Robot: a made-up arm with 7 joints.
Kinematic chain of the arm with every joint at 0, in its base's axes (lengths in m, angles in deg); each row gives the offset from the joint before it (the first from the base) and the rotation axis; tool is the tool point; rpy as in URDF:
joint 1: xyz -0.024 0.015 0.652 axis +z
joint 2: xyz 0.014 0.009 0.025 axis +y
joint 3: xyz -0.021 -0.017 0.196 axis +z
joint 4: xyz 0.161 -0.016 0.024 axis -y
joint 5: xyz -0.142 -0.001 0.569 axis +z
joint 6: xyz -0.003 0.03 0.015 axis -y
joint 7: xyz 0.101 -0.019 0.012 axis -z
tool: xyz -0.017 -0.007 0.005 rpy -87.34 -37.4 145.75
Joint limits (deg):
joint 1: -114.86..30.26
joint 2: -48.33..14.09
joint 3: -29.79..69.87
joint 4: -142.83..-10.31
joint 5: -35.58..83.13
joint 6: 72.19..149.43
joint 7: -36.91..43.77
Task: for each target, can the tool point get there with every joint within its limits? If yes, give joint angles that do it. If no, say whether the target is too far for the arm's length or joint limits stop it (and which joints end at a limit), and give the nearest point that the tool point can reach.
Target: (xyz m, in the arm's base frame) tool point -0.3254 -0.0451 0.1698
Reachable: no: joint limits stop it (at a limit: joint 1, joint 2, joint 3, joint 4, joint 5, joint 6, joint 7) | nearest point -0.5440 -0.2880 0.3126 | short by 0.357 m
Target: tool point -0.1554 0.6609 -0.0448
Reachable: no: joint limits stop it (at a limit: joint 1, joint 2, joint 4, joint 6, joint 7) | nearest point -0.0693 0.6450 0.3639 | short by 0.418 m
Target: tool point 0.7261 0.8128 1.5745
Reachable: no: too far | nearest point 0.4861 0.5543 1.2928 | short by 0.451 m
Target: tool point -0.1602 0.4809 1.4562
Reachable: yes | joints -56.84 -41.41 42.03 -22.46 -9.67 113.95 -15.65
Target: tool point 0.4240 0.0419 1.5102
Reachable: yes | joints -100.30 -32.36 52.36 -51.23 16.38 93.98 8.49
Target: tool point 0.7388 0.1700 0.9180
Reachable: yes | joints -55.24 -32.51 62.11 -118.75 7.29 92.66 8.07
